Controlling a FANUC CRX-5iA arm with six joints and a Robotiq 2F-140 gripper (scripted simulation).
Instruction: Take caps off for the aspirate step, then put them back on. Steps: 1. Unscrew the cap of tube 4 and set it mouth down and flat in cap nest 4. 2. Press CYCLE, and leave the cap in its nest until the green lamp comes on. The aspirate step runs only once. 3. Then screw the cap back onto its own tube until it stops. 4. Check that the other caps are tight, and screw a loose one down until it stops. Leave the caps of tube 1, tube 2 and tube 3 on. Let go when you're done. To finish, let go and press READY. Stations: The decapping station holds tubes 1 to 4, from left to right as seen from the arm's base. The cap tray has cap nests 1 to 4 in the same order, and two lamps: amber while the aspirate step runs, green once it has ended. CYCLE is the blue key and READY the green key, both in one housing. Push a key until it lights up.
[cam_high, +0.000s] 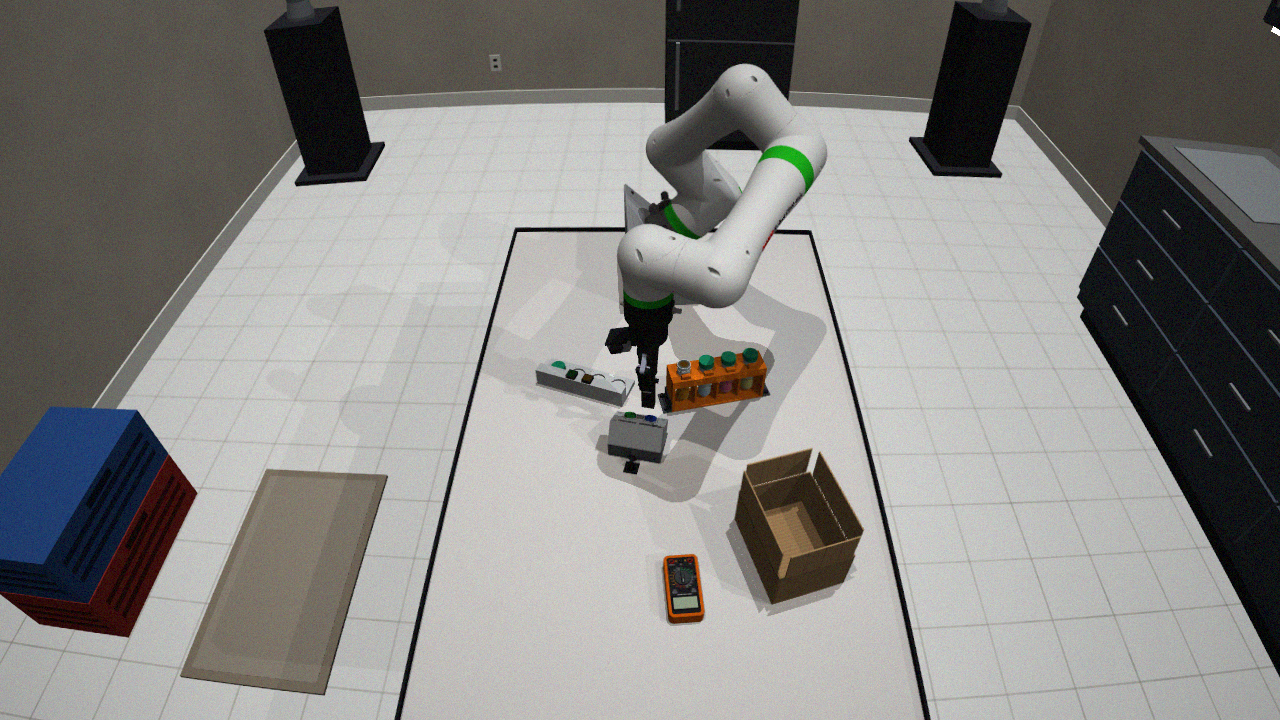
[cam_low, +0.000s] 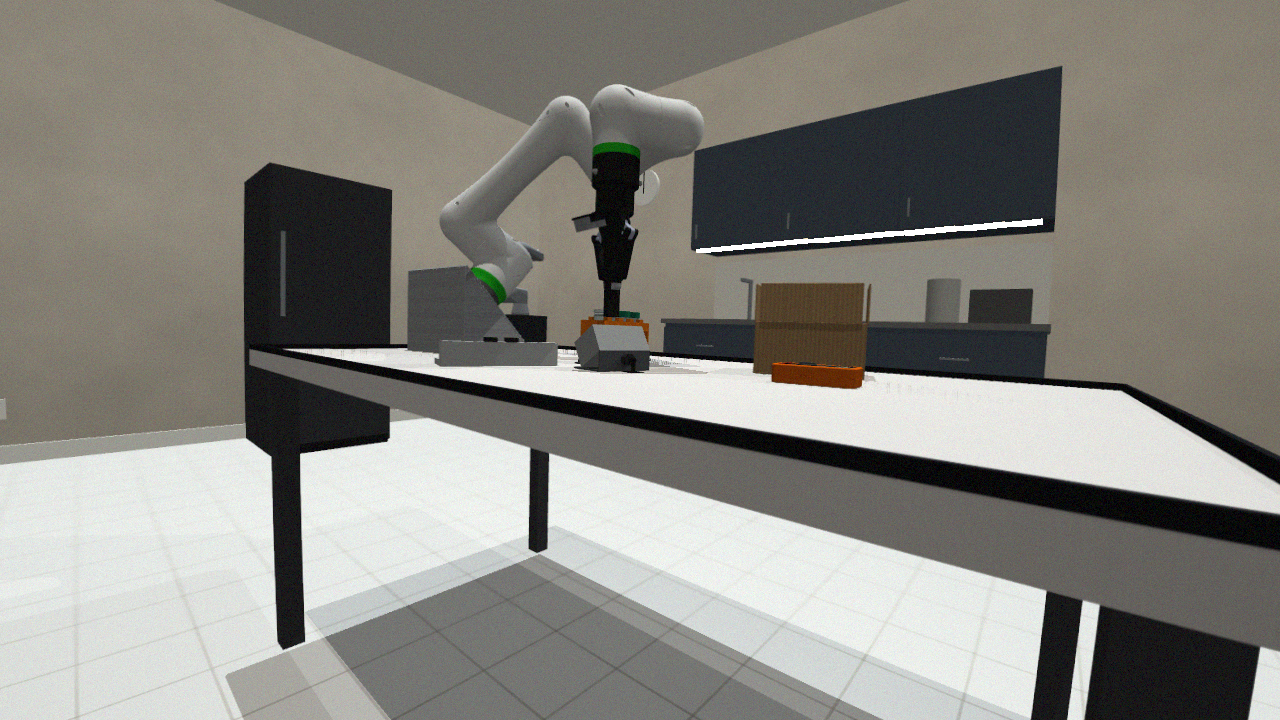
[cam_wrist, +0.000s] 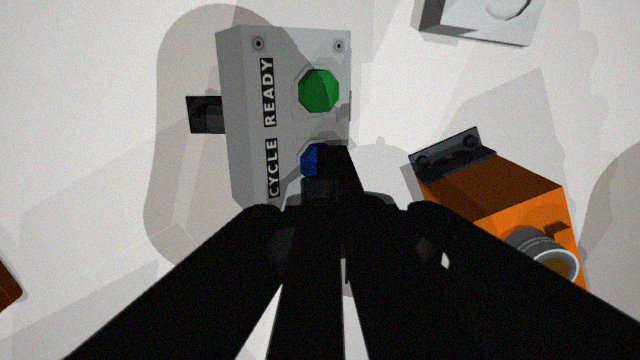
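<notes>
Now: the blue cycle key 1 cm ahead of my hand and 7 cm below it. The rest, counted from my hand: green ready key (4 cm to the right, 7 cm below); then grey key housing (2 cm ahead, 2 cm to the right, 8 cm below).
</notes>
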